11 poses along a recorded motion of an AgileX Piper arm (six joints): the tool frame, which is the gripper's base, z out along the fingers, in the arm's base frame.
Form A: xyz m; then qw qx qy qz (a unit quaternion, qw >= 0).
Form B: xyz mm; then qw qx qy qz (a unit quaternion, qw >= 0). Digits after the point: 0 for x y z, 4 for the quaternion.
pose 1, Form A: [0.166, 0.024, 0.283, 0.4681, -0.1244, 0.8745, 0.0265]
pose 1, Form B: [166, 24, 283, 0.4681, -0.1244, 0.8745, 0.0265]
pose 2, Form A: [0.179, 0.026, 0.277, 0.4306, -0.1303, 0.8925, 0.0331]
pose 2, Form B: [179, 26, 277, 0.4306, -0.1303, 0.8925, 0.0331]
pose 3, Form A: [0.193, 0.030, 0.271, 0.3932, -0.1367, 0.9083, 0.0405]
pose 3, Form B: [193, 30, 271, 0.3932, -0.1367, 0.9083, 0.0405]
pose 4, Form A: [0.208, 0.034, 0.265, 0.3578, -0.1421, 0.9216, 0.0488]
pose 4, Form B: [208, 34, 265, 0.3578, -0.1421, 0.9216, 0.0488]
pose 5, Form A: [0.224, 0.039, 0.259, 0.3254, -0.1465, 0.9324, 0.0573]
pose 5, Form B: [224, 39, 259, 0.3254, -0.1465, 0.9324, 0.0573]
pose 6, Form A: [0.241, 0.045, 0.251, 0.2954, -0.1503, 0.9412, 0.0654]
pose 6, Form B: [241, 45, 251, 0.2954, -0.1503, 0.9412, 0.0654]
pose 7, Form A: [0.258, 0.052, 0.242, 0.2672, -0.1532, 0.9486, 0.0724]
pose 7, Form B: [258, 52, 242, 0.2672, -0.1532, 0.9486, 0.0724]
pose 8, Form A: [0.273, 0.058, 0.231, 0.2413, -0.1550, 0.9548, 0.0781]
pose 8, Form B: [273, 58, 231, 0.2413, -0.1550, 0.9548, 0.0781]
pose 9, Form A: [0.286, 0.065, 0.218, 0.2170, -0.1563, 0.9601, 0.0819]
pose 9, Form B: [286, 65, 218, 0.2170, -0.1563, 0.9601, 0.0819]
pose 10, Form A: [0.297, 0.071, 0.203, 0.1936, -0.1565, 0.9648, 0.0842]
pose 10, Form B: [297, 71, 203, 0.1936, -0.1565, 0.9648, 0.0842]
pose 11, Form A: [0.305, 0.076, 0.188, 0.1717, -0.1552, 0.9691, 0.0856]
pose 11, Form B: [305, 76, 188, 0.1717, -0.1552, 0.9691, 0.0856]
